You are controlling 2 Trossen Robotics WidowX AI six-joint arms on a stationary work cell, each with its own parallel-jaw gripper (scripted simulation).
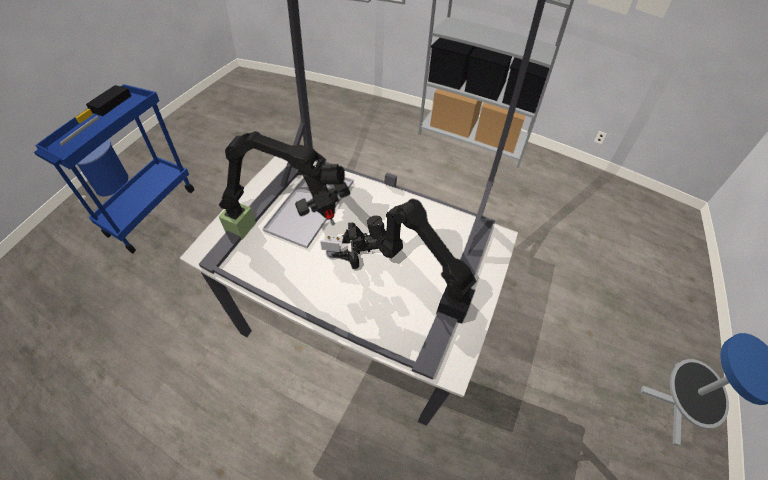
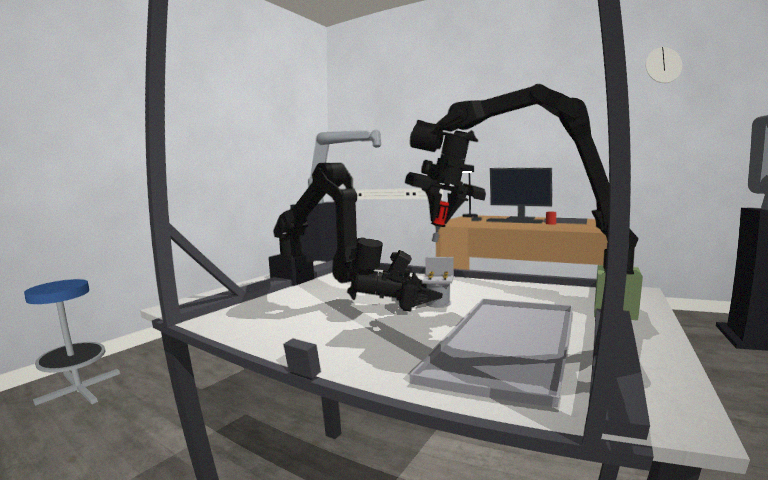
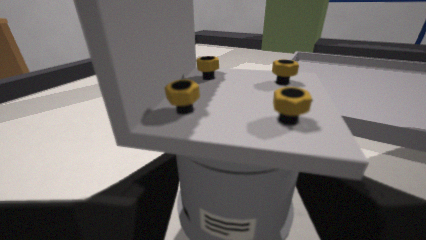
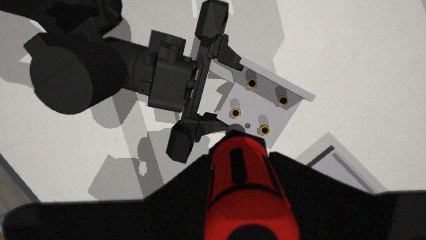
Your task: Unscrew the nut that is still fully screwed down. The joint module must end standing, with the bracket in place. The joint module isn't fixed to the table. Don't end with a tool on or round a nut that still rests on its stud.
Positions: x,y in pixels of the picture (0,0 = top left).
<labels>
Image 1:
my left gripper: 331,248
my right gripper: 329,215
shallow grey tray: 286,221
</labels>
